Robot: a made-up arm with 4 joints.
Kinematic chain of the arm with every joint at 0, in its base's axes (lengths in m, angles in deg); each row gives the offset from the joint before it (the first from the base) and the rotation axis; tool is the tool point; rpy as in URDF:
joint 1: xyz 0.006 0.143 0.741 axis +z
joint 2: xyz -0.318 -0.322 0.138 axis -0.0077 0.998 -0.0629
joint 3: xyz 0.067 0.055 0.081 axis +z
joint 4: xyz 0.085 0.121 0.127 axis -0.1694 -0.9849 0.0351
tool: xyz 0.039 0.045 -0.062 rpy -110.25 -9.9 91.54
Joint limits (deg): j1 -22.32..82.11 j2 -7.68..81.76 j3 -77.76..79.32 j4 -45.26..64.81
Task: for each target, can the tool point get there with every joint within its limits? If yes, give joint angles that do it. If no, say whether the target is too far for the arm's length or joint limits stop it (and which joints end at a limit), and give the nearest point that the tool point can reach.
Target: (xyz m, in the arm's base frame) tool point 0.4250 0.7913 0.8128
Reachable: no: joint limits stop it (at a limit: joint 1, joint 4) | nearest point 0.2962 0.1471 0.8531 | short by 0.658 m
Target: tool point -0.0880 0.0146 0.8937
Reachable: yes | joints 30.50 64.06 45.08 11.56
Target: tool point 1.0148 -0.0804 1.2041
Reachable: no: too far | nearest point 0.3780 0.0024 1.1201 | short by 0.648 m
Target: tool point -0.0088 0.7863 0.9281
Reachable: no: joint limits stop it (at a limit: joint 1) | nearest point -0.2014 0.1822 1.0417 | short by 0.644 m
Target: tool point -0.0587 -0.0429 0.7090
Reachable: yes | joints 6.68 67.01 -22.96 -8.84
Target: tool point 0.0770 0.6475 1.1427
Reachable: no: joint limits stop it (at a limit: joint 1, joint 4) | nearest point -0.1862 0.1779 1.0664 | short by 0.544 m
